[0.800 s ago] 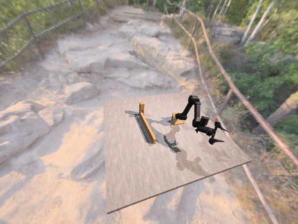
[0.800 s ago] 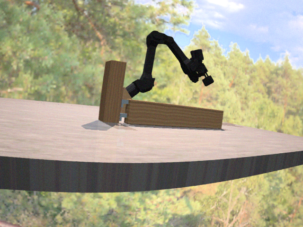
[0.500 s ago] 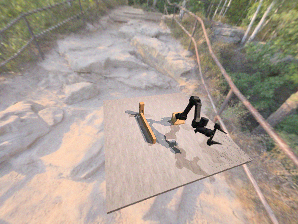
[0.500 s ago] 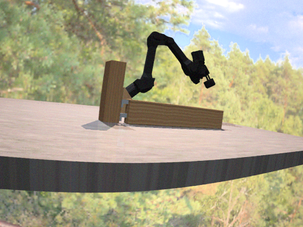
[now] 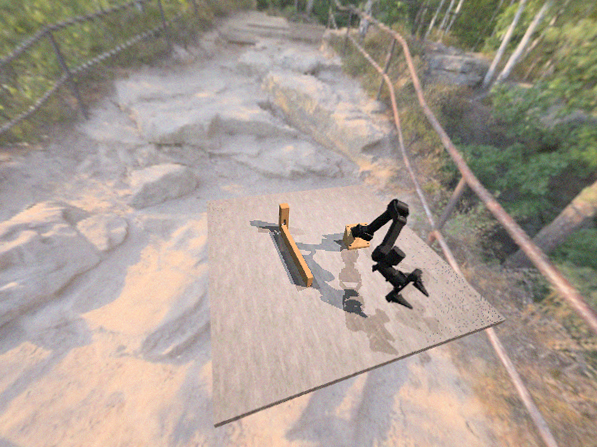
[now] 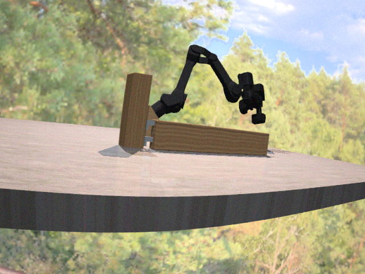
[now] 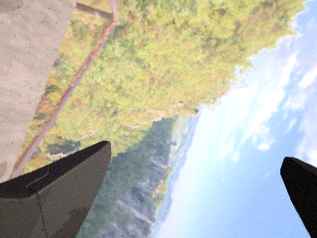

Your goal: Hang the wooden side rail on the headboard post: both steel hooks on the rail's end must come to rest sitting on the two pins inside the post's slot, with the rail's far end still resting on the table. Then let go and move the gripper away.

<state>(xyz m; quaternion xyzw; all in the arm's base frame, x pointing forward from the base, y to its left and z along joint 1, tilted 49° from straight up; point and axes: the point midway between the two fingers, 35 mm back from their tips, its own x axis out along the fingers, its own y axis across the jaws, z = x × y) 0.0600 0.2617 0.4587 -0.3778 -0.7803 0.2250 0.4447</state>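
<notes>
Right now the headboard post is 330 mm ahead of my gripper tip, 770 mm to the right of it and 100 mm below it.
</notes>
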